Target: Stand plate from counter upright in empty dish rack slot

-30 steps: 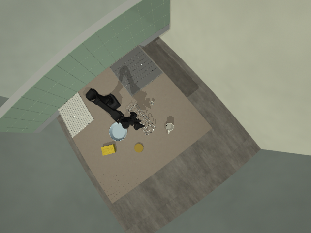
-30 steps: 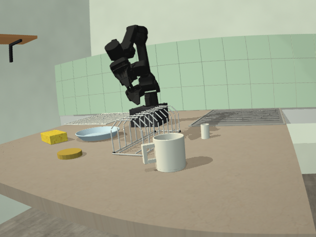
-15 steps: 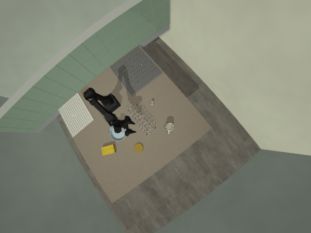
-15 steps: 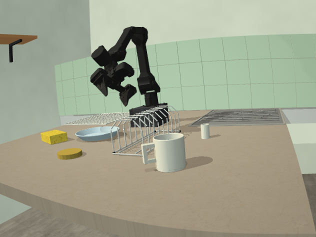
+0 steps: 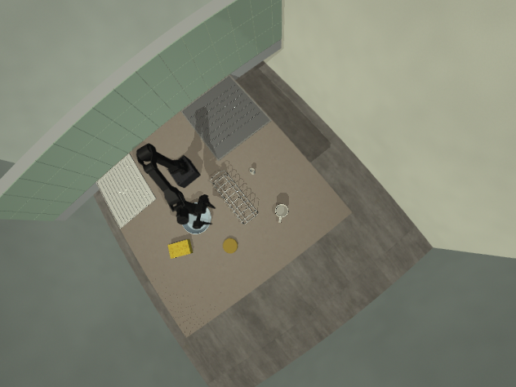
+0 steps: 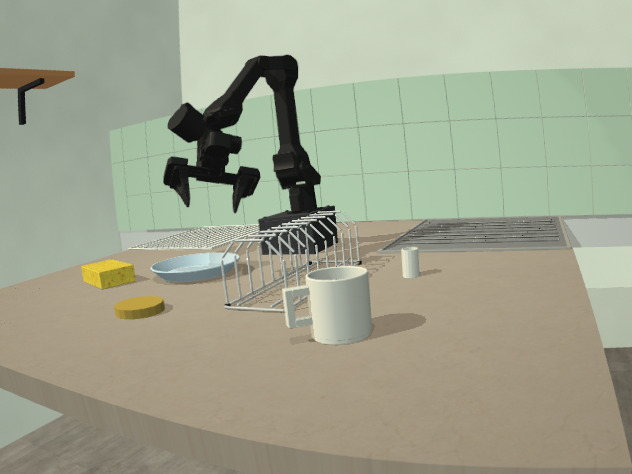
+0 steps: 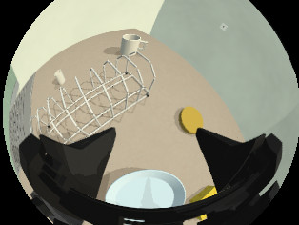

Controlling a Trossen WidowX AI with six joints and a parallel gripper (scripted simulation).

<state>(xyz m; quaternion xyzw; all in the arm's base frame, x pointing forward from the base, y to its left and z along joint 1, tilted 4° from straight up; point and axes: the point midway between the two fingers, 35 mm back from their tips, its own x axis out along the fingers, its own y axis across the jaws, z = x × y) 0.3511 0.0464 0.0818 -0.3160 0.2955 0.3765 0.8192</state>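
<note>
The pale blue plate lies 50 mm behind my hand, 130 mm to the right of it and 160 mm below it. From my hand the other things lie so: cream mug (170 mm ahead, 360 mm to the left, 140 mm below); yellow disc (200 mm ahead, 10 mm to the right, 160 mm below); small white cup (140 mm behind, 330 mm to the left, 160 mm below).
</note>
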